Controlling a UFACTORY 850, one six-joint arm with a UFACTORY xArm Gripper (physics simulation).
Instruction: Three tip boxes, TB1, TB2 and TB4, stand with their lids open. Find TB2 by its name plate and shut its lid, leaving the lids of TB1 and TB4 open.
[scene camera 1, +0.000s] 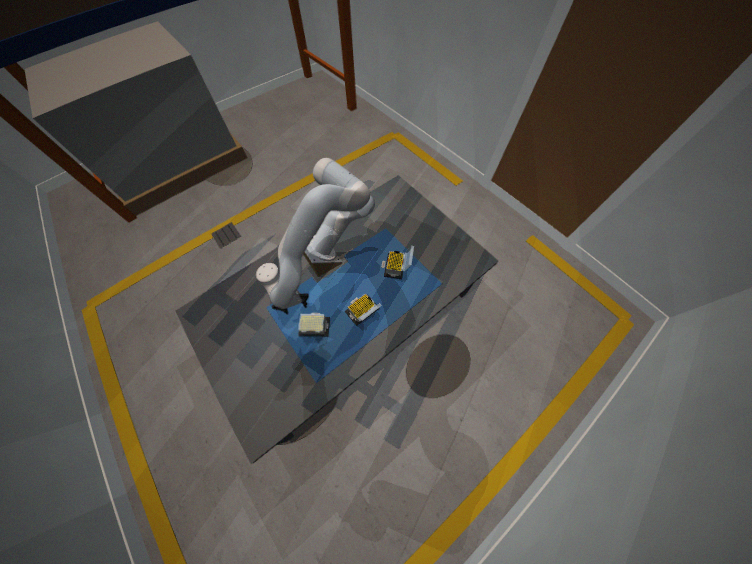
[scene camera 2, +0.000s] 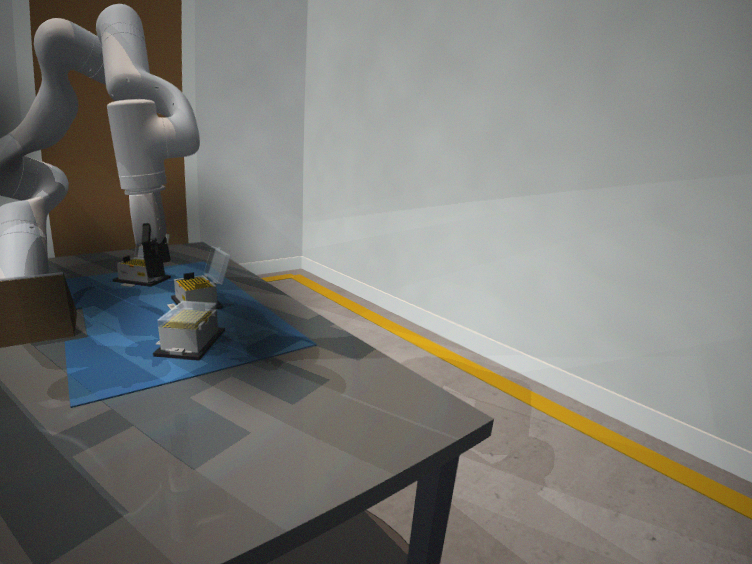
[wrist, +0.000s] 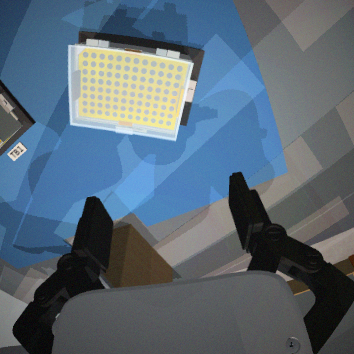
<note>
In view: my gripper (wrist: 165, 198) and a clear lid (scene camera 2: 188, 315).
</note>
